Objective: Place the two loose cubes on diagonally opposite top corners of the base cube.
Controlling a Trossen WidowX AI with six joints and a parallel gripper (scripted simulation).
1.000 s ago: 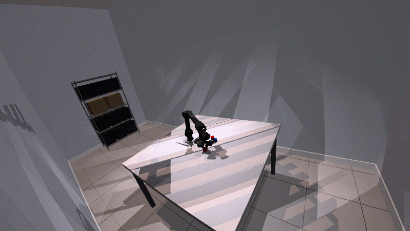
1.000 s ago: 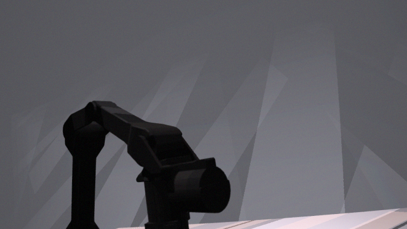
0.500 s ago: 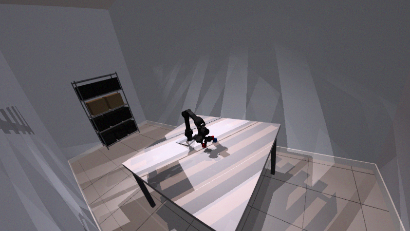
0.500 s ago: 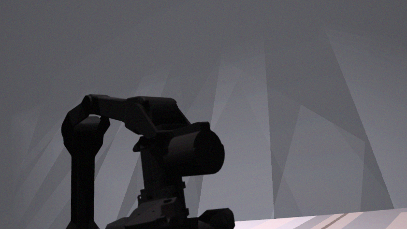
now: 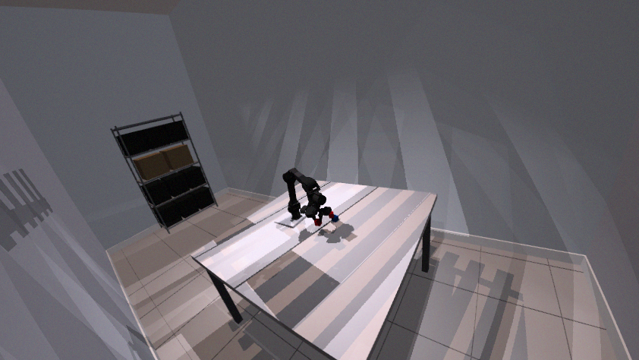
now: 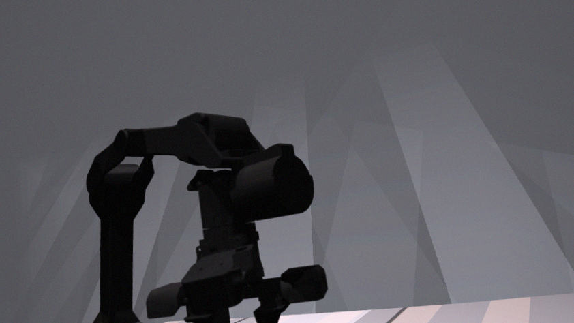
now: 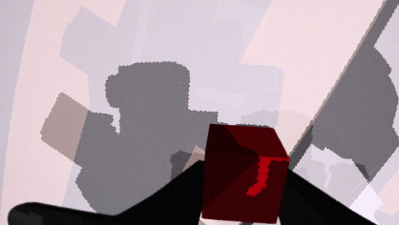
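My gripper tip is now 200 mm to the right of the blue cube, 110 mm above it and 40 mm past it.
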